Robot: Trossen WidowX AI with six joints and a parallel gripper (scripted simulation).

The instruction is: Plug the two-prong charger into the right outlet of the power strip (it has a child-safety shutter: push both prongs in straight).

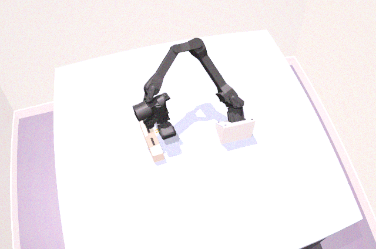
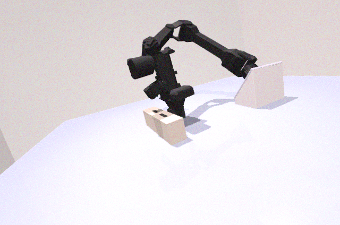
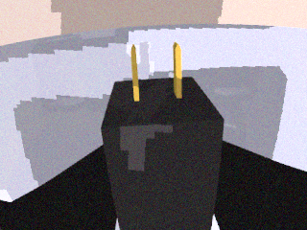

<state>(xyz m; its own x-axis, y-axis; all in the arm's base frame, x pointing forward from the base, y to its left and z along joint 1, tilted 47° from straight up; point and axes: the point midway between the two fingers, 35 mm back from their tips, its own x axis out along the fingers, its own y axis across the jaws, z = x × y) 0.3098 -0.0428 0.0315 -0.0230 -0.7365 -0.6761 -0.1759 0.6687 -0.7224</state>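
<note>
Now: gripper tip 2 cm short of the black two-prong charger and 1 cm below it.
</note>
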